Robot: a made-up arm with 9 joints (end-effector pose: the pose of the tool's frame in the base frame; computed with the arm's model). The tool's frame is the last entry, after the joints.
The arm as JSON. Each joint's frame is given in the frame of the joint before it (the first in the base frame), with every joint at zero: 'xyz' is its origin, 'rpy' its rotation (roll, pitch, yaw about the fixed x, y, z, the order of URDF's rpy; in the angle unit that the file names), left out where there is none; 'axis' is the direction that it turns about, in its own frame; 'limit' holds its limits. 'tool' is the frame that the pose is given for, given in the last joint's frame.
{
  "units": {
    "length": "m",
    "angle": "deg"
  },
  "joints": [
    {
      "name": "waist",
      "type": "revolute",
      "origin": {
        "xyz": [
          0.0,
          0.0,
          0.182
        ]
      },
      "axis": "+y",
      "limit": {
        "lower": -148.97,
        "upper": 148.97
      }
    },
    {
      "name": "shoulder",
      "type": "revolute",
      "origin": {
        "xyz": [
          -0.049,
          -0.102,
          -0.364
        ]
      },
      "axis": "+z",
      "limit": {
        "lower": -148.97,
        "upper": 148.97
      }
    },
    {
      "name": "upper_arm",
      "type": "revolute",
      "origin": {
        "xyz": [
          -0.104,
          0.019,
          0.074
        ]
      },
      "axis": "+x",
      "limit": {
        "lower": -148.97,
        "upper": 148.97
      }
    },
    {
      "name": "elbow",
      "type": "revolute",
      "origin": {
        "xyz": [
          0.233,
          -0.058,
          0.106
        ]
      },
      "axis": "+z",
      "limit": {
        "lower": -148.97,
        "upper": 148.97
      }
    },
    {
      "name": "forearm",
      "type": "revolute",
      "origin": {
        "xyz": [
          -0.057,
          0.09,
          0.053
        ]
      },
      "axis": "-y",
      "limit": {
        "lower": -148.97,
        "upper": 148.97
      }
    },
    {
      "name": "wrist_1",
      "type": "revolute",
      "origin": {
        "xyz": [
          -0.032,
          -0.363,
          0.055
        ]
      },
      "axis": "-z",
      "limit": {
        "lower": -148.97,
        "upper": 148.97
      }
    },
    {
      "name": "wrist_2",
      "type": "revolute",
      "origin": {
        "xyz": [
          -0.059,
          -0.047,
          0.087
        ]
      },
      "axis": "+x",
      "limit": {
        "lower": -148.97,
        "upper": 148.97
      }
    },
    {
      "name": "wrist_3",
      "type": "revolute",
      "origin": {
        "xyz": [
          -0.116,
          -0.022,
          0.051
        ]
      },
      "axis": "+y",
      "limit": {
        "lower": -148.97,
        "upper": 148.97
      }
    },
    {
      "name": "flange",
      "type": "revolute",
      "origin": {
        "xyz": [
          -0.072,
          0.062,
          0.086
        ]
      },
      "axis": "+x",
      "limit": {
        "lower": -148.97,
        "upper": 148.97
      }
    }
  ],
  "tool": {
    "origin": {
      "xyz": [
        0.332,
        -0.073,
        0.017
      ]
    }
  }
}
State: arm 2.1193 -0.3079 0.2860 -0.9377 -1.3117 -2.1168 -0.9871 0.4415 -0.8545
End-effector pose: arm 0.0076 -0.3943 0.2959 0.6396 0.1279 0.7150 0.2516
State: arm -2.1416 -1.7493 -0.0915 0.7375 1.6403 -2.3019 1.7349 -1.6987 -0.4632
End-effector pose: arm -0.0685 -0.2544 -0.3385 0.0418 -0.0984 -0.9941 -0.0201
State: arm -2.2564 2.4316 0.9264 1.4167 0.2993 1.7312 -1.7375 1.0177 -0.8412
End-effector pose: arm 0.4085 0.4865 0.3851 0.1774 0.8705 0.2117 0.4075
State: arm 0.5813 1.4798 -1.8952 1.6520 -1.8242 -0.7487 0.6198 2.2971 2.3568
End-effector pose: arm -0.6561 0.4755 0.0100 0.1287 -0.3160 -0.6704 -0.6589
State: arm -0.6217 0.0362 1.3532 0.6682 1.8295 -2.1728 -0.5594 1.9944 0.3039
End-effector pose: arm 0.5214 -0.5481 -0.1515 0.7491 0.1136 -0.5233 -0.3900
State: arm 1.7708 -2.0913 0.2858 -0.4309 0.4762 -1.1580 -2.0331 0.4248 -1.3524
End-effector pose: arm -0.0795 0.0024 0.4170 0.7885 0.4230 -0.2382 -0.3775
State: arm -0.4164 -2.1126 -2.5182 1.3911 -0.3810 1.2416 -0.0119 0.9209 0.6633
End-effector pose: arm 0.1568 -0.6421 -0.0934 0.0945 0.2996 -0.7228 0.6155
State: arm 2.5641 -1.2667 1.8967 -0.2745 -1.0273 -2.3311 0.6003 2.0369 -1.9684
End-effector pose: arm -0.4007 -0.0105 0.9211 0.5663 -0.0583 -0.2347 0.7879
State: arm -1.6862 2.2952 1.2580 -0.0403 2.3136 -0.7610 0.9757 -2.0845 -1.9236
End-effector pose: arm 1.0661 -0.1362 0.2792 0.6273 0.7200 -0.2899 0.0637
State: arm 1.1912 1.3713 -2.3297 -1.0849 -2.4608 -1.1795 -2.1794 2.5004 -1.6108
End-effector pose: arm -0.0986 -0.4923 0.5053 0.5559 0.6597 -0.5008 -0.0702
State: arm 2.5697 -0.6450 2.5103 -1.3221 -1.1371 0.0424 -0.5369 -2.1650 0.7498
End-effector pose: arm -0.3423 -0.2386 1.0926 0.2765 -0.2846 -0.0054 -0.9179
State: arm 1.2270 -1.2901 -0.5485 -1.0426 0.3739 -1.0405 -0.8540 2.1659 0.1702
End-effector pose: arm -0.0539 0.2407 0.5031 0.4053 0.4432 -0.3988 0.6930
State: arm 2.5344 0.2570 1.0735 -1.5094 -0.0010 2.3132 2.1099 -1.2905 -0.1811
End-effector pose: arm -0.2091 -0.0598 0.1936 0.3231 -0.7057 -0.3918 0.4941
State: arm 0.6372 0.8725 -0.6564 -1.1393 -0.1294 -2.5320 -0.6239 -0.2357 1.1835
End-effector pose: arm -0.2259 -0.0678 0.4421 0.2730 0.2192 0.4270 0.8337
